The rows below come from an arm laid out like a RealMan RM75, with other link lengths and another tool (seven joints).
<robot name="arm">
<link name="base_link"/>
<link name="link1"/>
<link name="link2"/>
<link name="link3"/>
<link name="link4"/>
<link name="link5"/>
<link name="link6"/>
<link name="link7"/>
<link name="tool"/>
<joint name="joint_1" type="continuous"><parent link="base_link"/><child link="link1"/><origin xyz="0 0 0.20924"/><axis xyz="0 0 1"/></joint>
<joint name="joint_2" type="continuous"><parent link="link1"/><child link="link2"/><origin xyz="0 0 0" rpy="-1.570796 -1.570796 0"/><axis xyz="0 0 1"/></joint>
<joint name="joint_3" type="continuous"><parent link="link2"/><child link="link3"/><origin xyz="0.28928 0 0" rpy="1.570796 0 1.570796"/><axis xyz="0 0 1"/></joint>
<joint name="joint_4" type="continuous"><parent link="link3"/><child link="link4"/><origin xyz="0 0 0" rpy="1.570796 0 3.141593"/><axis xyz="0 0 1"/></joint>
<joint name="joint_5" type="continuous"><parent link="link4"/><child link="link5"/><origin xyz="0 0.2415 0" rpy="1.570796 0 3.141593"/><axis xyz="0 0 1"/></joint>
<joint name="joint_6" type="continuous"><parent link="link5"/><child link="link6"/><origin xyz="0 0 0" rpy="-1.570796 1.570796 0"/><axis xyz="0 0 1"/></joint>
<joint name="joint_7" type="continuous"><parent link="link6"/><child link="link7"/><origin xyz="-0.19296 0 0" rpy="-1.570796 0 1.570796"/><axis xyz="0 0 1"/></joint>
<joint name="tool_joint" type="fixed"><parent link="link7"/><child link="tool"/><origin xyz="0.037 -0.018 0.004" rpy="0 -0.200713 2.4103"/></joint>
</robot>
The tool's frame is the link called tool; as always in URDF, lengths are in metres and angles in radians. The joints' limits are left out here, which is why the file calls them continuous.
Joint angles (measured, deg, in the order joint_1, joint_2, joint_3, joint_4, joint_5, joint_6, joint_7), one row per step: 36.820 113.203 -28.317 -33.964 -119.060 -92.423 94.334; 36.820 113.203 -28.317 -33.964 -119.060 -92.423 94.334; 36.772 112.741 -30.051 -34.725 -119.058 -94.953 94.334; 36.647 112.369 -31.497 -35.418 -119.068 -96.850 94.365; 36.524 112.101 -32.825 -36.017 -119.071 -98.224 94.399; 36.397 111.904 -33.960 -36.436 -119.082 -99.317 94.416; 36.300 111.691 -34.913 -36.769 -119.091 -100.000 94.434; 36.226 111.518 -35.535 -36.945 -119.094 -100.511 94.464; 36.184 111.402 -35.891 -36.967 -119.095 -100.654 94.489; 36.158 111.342 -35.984 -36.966 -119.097 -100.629 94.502; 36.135 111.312 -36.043 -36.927 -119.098 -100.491 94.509
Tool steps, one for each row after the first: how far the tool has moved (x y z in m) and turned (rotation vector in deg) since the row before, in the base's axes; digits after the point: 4 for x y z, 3 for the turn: 0.0000 0.0000 0.0000 0.000 0.000 0.000; -0.0049 -0.0075 0.0006 -2.271 -0.653 2.374; -0.0029 -0.0061 0.0006 -1.782 -0.666 1.736; -0.0020 -0.0049 -0.0001 -1.469 -0.686 1.345; -0.0013 -0.0044 -0.0006 -1.296 -0.553 1.033; -0.0005 -0.0029 -0.0003 -0.907 -0.590 0.739; -0.0002 -0.0021 0.0000 -0.661 -0.356 0.459; 0.0003 -0.0008 -0.0001 -0.307 -0.236 0.143; 0.0004 0.0000 0.0001 -0.022 -0.108 -0.016; 0.0005 0.0003 -0.0001 0.053 -0.093 -0.092
